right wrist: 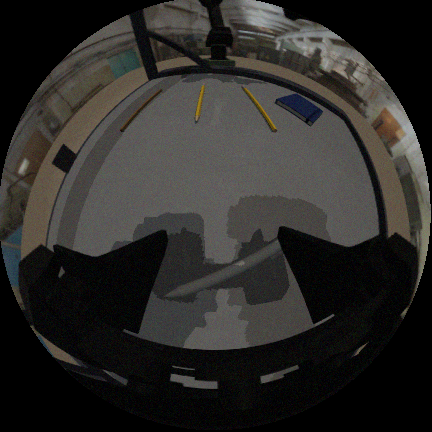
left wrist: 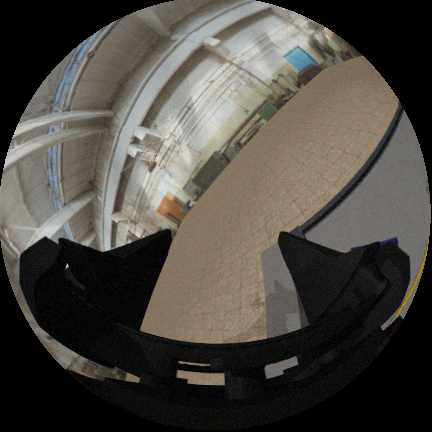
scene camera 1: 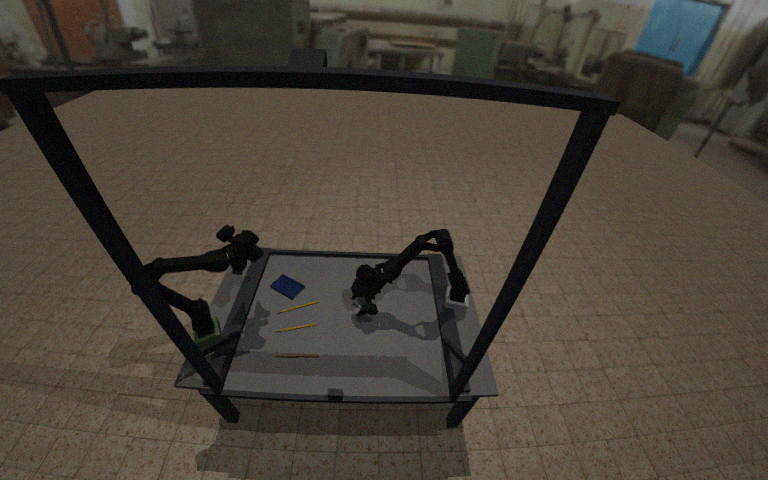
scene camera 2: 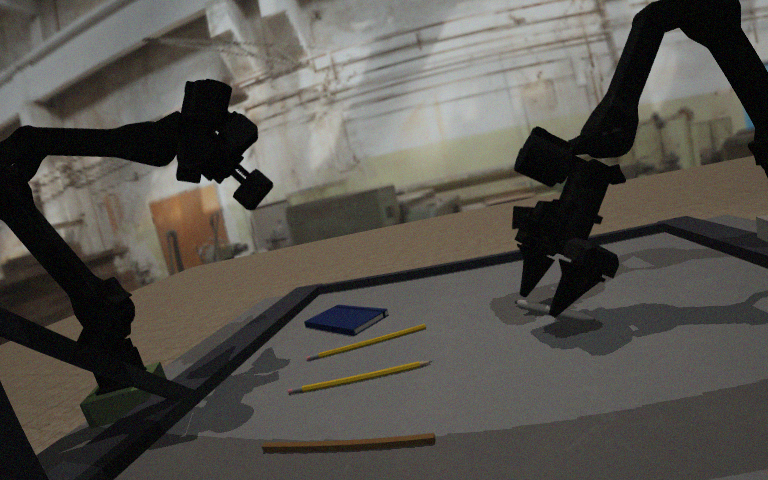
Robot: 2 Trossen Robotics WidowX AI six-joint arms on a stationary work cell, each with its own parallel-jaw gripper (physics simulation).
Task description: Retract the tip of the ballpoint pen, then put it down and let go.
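Places are measured from the left arm's base along level axes (x right, y down, z ahead), in metres.
Pixels of known places: left gripper, fingertip midpoint: [left wrist: 226, 236] [scene camera 2: 238, 170]; right gripper, fingertip midpoint: [right wrist: 223, 234] [scene camera 1: 354, 307] [scene camera 2: 536, 305]; left arm's base at its link origin: [right wrist: 218, 58] [scene camera 1: 205, 329]; right arm's base at its link origin: [scene camera 1: 457, 296].
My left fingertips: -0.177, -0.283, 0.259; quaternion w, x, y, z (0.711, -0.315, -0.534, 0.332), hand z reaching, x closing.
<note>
Ahead of a thing's pixels: the offset from my left fingertips to its middle, as dx, dy, dz. "spot": to the spot under its first point.
The ballpoint pen {+0.348, +0.318, +0.373} [scene camera 2: 531, 306] [right wrist: 225, 274] is pale grey-white and lies on the grey table top, slanting below the right gripper. In the right wrist view it tapers to a point at its lower left end, and its other end is partly behind a finger. It is too dim to tell whether the writing tip is out. My right gripper [right wrist: 223, 234] [scene camera 2: 538, 304] is open with its fingers spread just above the pen, holding nothing. My left gripper [left wrist: 226, 236] is open and empty, raised above the left side of the table in scene camera 1.
A blue notebook {+0.080, +0.317, +0.121} [scene camera 1: 287, 286] [scene camera 2: 345, 319] [right wrist: 300, 108], two yellow pencils {+0.217, +0.319, +0.124} [scene camera 2: 367, 341] {+0.317, +0.319, +0.086} [scene camera 2: 365, 376] and a brown stick {+0.439, +0.319, +0.036} [scene camera 1: 296, 356] [scene camera 2: 348, 443] lie toward the left of the table. A dark raised rim {spot: -0.049, +0.312, +0.333} [scene camera 2: 419, 273] edges the table. Dark frame posts [scene camera 1: 526, 243] stand at its sides.
</note>
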